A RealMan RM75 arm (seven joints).
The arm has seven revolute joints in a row. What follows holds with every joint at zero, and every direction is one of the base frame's. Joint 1 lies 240.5 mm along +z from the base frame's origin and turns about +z. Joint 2 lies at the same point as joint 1 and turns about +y. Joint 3 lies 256 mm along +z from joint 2 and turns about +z. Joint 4 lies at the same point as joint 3 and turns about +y. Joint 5 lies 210 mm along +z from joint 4 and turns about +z. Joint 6 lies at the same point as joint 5 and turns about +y. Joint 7 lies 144 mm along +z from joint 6 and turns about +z. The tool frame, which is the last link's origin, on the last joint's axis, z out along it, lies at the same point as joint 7; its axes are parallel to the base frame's.
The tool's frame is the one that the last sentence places.
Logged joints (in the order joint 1, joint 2, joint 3, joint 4, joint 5, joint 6, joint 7), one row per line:
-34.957 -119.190 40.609 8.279 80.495 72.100 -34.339
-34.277 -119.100 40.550 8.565 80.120 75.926 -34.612
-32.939 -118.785 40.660 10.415 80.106 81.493 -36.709
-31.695 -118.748 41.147 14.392 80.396 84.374 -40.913
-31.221 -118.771 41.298 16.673 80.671 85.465 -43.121
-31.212 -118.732 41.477 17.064 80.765 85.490 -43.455
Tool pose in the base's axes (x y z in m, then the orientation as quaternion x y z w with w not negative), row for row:
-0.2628 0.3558 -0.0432 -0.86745 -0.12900 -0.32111 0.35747
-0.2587 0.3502 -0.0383 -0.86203 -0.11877 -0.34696 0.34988
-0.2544 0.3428 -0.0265 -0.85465 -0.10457 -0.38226 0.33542
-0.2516 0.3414 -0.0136 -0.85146 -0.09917 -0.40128 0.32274
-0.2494 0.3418 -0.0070 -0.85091 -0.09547 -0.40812 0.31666
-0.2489 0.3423 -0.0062 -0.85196 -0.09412 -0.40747 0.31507
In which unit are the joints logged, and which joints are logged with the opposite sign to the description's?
The joints are logged in degrees. Opposite sign: none.
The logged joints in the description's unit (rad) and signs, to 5 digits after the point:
-0.61011 -2.08026 0.70876 0.14450 1.40490 1.25838 -0.59933
-0.59825 -2.07869 0.70773 0.14949 1.39836 1.32516 -0.60409
-0.57489 -2.07319 0.70965 0.18178 1.39811 1.42232 -0.64069
-0.55318 -2.07254 0.71815 0.25119 1.40317 1.47260 -0.71407
-0.54491 -2.07295 0.72079 0.29100 1.40797 1.49165 -0.75260
-0.54475 -2.07226 0.72391 0.29782 1.40962 1.49208 -0.75843

